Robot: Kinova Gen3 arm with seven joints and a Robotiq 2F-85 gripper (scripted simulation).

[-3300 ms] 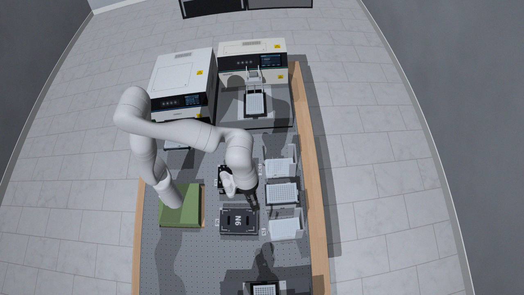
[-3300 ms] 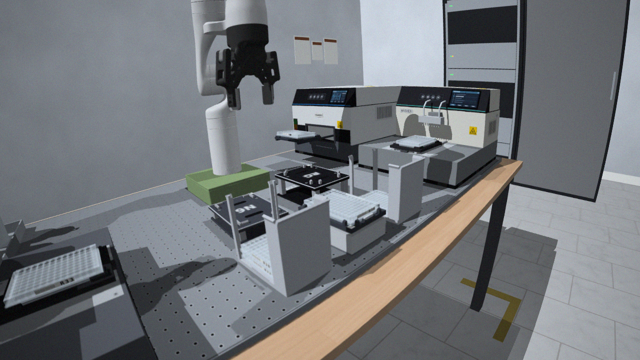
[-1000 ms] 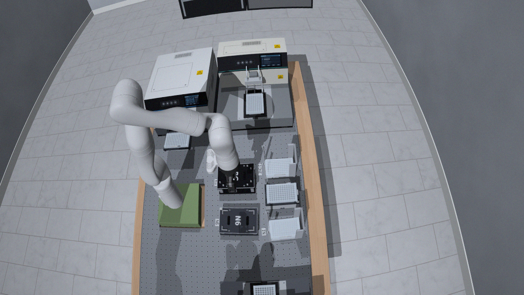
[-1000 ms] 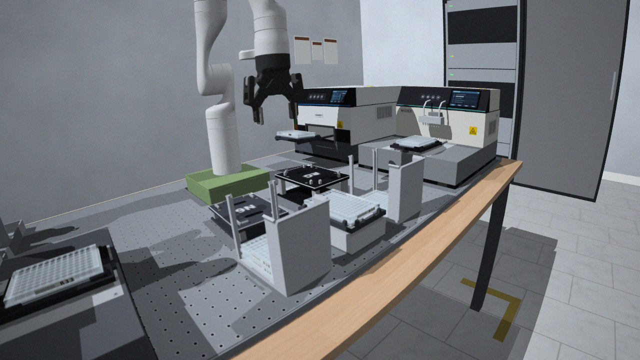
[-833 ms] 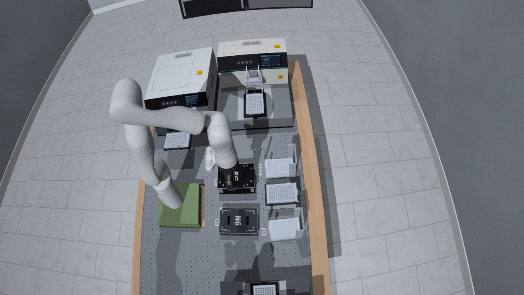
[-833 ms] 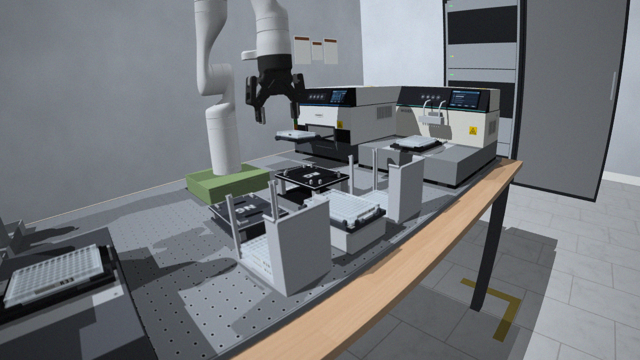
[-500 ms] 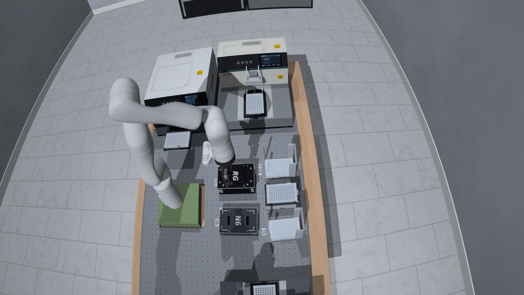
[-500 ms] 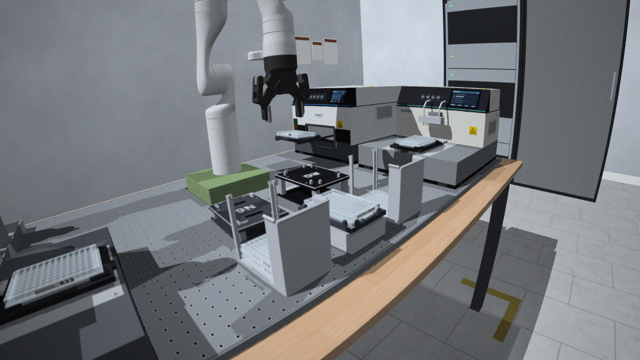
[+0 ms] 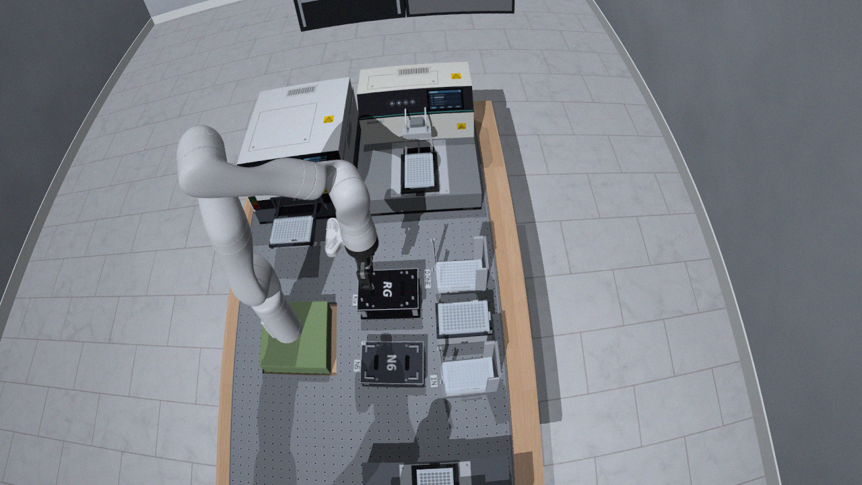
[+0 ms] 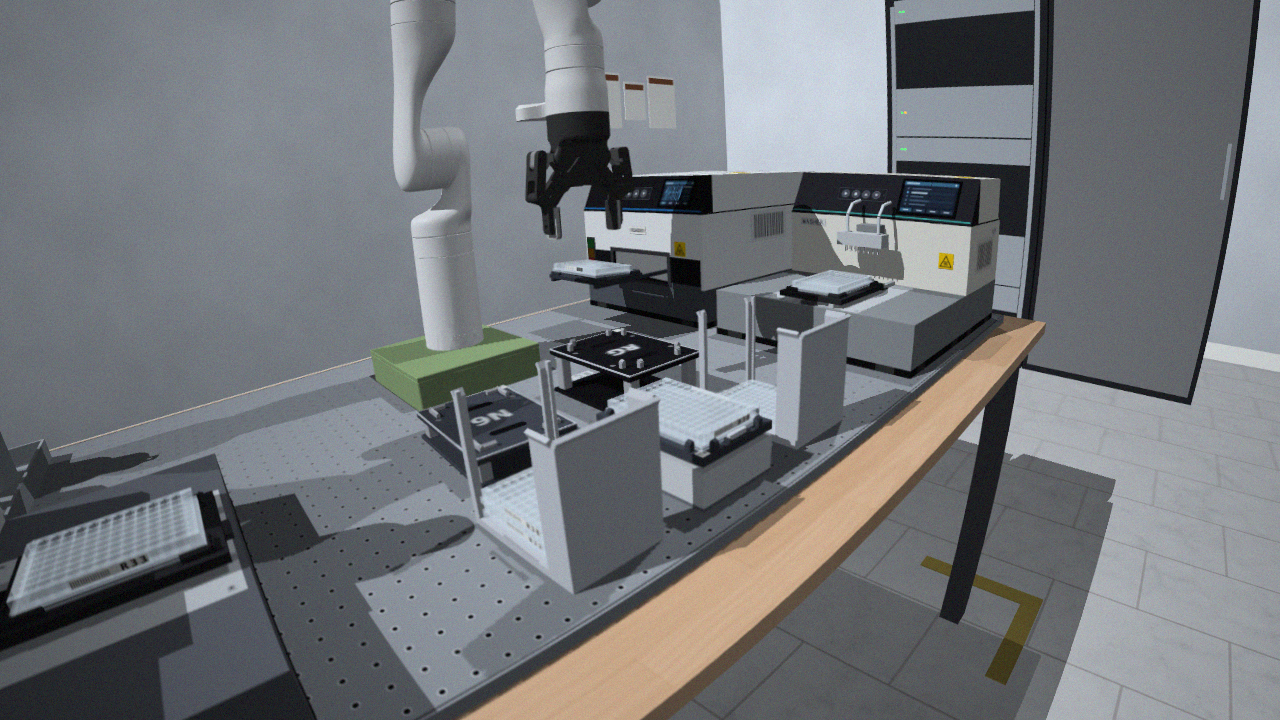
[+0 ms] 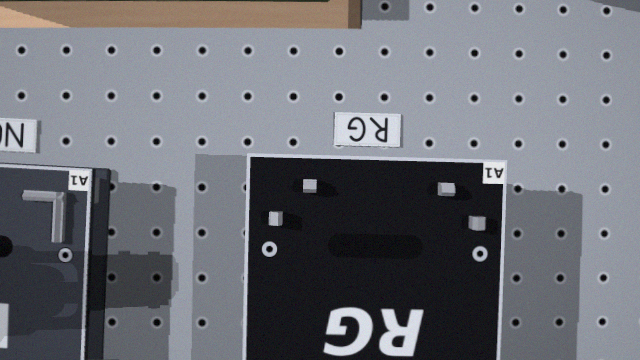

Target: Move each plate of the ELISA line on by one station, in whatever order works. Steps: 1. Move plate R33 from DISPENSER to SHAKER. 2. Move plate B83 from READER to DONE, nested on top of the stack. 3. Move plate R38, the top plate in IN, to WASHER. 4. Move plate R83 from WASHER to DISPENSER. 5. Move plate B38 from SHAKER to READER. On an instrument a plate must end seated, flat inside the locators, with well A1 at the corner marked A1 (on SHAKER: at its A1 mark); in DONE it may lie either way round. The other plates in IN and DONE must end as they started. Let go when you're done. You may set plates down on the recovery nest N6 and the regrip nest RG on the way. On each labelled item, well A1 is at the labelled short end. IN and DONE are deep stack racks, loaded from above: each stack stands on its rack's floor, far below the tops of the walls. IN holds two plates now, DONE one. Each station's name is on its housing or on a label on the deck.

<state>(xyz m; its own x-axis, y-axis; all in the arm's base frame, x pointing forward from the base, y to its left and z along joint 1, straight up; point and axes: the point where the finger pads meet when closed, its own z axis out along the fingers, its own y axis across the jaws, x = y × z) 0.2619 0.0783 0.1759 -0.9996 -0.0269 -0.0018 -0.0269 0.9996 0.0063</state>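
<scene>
My gripper is now 260 mm past the plate B83, 200 mm to the right of it and 110 mm above it. Round my hand: RG nest: 160 mm below, 30 mm to the left, 20 mm ahead; plate R38: 230 mm ahead, 210 mm to the right, 190 mm below; plate B38: 220 mm ahead, 160 mm below, 60 mm to the right.
</scene>
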